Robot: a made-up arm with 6 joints. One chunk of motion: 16 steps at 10 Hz.
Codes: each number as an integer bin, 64 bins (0 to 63) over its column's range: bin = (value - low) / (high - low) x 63, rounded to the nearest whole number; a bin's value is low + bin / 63 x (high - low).
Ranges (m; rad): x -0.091..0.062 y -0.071..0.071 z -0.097..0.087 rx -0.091..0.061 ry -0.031..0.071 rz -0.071..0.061
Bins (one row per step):
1: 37 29 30 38 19 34
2: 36 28 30 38 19 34
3: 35 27 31 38 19 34
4: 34 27 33 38 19 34
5: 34 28 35 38 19 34
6: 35 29 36 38 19 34
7: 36 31 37 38 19 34
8: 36 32 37 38 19 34
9: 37 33 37 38 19 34
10: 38 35 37 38 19 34
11: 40 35 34 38 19 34
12: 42 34 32 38 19 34
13: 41 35 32 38 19 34
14: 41 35 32 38 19 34
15: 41 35 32 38 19 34
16: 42 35 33 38 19 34
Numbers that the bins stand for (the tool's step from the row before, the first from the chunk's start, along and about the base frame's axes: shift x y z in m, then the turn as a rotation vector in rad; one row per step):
1: -0.00114 -0.00563 -0.00938 0.00068 -0.00024 0.00024
2: -0.00357 -0.00789 -0.00938 0.00068 -0.00024 0.00024
3: -0.00600 -0.01014 -0.00646 0.00068 -0.00024 0.00024
4: -0.00843 -0.01014 -0.00062 0.00068 -0.00024 0.00024
5: -0.00843 -0.00789 0.00522 0.00068 -0.00024 0.00024
6: -0.00600 -0.00563 0.00814 0.00068 -0.00024 0.00024
7: -0.00357 -0.00113 0.01106 0.00068 -0.00024 0.00024
8: -0.00357 0.00113 0.01106 0.00068 -0.00024 0.00024
9: -0.00114 0.00338 0.01106 0.00068 -0.00024 0.00024
10: 0.00129 0.00789 0.01106 0.00068 -0.00024 0.00024
11: 0.00614 0.00789 0.00230 0.00068 -0.00024 0.00024
12: 0.01100 0.00563 -0.00354 0.00068 -0.00024 0.00024
13: 0.00857 0.00789 -0.00354 0.00068 -0.00024 0.00024
14: 0.00857 0.00789 -0.00354 0.00068 -0.00024 0.00024
15: 0.00857 0.00789 -0.00354 0.00068 -0.00024 0.00024
16: 0.01100 0.00789 -0.00062 0.00068 -0.00024 0.00024

